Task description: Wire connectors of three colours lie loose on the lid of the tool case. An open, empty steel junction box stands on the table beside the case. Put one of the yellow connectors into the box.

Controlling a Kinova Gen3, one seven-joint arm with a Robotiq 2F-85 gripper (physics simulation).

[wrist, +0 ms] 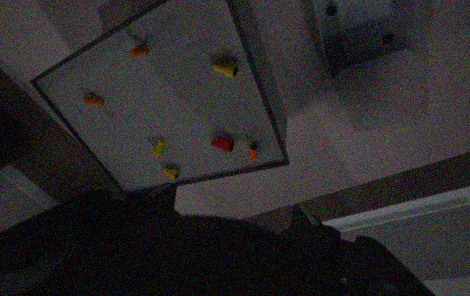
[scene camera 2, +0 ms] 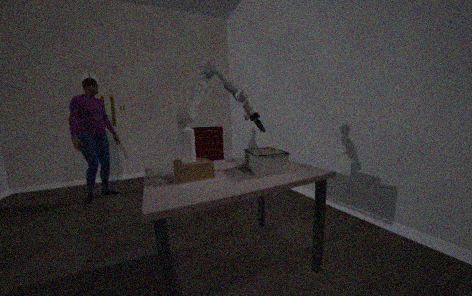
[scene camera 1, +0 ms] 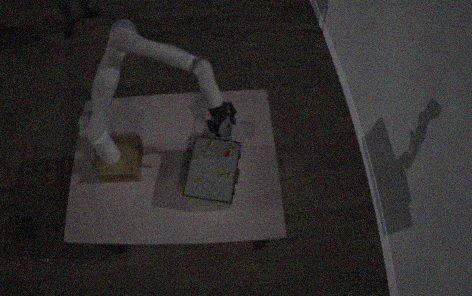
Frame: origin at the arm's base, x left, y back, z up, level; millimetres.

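Where they show: gripper, between the fingertips: (wrist: pixel 232 207) (scene camera 2: pixel 263 131) (scene camera 1: pixel 227 130); arm's base, origin of its link: (scene camera 2: pixel 188 161) (scene camera 1: pixel 111 155).
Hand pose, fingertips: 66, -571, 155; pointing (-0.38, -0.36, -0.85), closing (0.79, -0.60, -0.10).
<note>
Each offset is from my fingertips to the top centre of the thing, as dx, dy, dz. Level surfaces: height alone.
The tool case @[-123, +57, -127] (scene camera 1: pixel 209 189) (scene camera 2: pixel 268 162) (wrist: pixel 187 107) carries the loose connectors on its lid. One yellow connector @[+1, +75, -116] (scene camera 1: pixel 210 143) (wrist: pixel 226 68) lies near the lid edge facing the box. Two more, a yellow connector @[-142, +27, -116] (scene camera 1: pixel 220 172) (wrist: pixel 158 147) and another yellow connector @[-156, -15, -116] (scene camera 1: pixel 230 175) (wrist: pixel 170 172), lie close together near another edge. The steel junction box @[+149, +27, -220] (scene camera 1: pixel 226 129) (wrist: pixel 350 45) stands beside the case, partly hidden by the gripper in scene camera 1 and cut off at the top right in the wrist view. My gripper (scene camera 1: pixel 223 121) (scene camera 2: pixel 262 129) (wrist: pixel 232 207) is open and empty, above the case's box side.
A red connector @[-52, -4, -115] (scene camera 1: pixel 228 153) (wrist: pixel 222 144) lies beside an orange connector @[-22, -32, -119] (scene camera 1: pixel 233 149) (wrist: pixel 253 151). Two other orange connectors @[-73, +136, -108] (scene camera 1: pixel 197 157) (wrist: pixel 139 50) lie apart on the lid. A wooden box (scene camera 1: pixel 132 172) (scene camera 2: pixel 195 171) stands on the table @[dz -258] (scene camera 1: pixel 115 215) (scene camera 2: pixel 225 191). A person (scene camera 2: pixel 91 120) stands behind.
</note>
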